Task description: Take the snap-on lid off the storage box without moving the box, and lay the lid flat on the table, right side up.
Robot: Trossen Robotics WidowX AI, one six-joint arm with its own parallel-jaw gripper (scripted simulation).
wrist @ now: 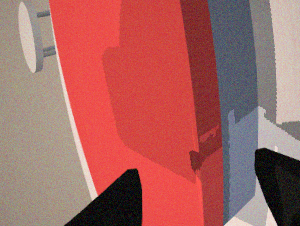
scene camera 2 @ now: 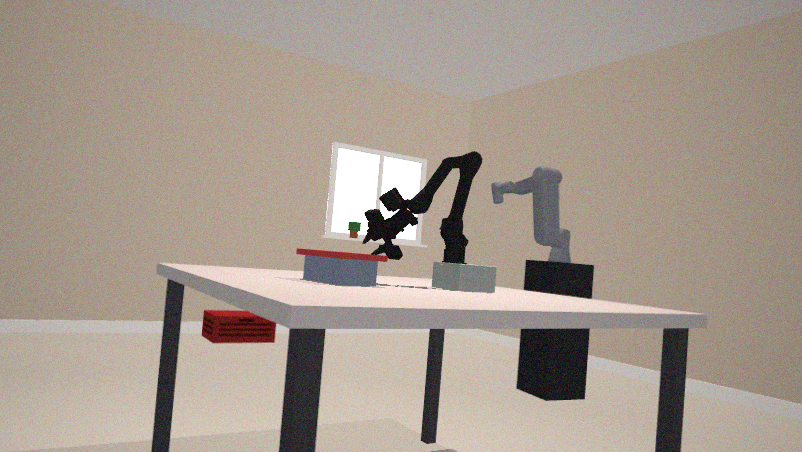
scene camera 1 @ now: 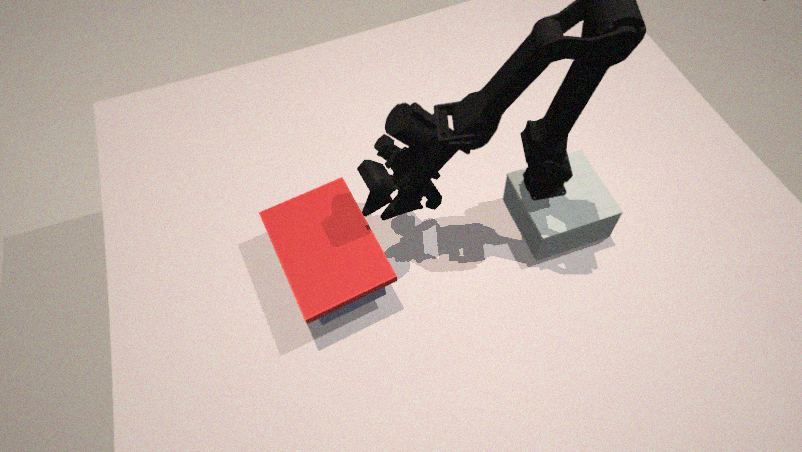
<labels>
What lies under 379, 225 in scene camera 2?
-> My gripper.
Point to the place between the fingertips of my gripper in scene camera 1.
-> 372, 216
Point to a red lid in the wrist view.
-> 143, 89
</labels>
